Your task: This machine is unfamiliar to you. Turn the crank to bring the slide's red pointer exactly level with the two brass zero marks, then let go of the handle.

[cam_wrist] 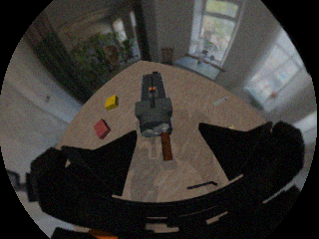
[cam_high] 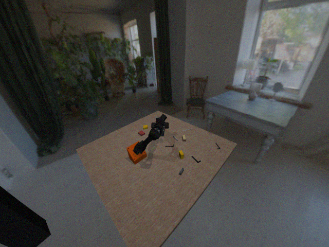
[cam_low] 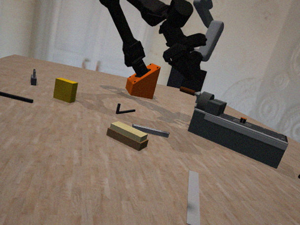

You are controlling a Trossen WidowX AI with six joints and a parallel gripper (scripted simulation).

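The brown crank handle is 4 cm below my gripper tip, 2 cm behind it and 1 cm to the right of it. From my gripper tip the other things lie so: red pointer 12 cm ahead, 11 cm to the left, 7 cm below; then tan-and-brown block 23 cm to the right, 14 cm below, 12 cm ahead; then grey bar 15 cm to the right, 15 cm below, 7 cm ahead.
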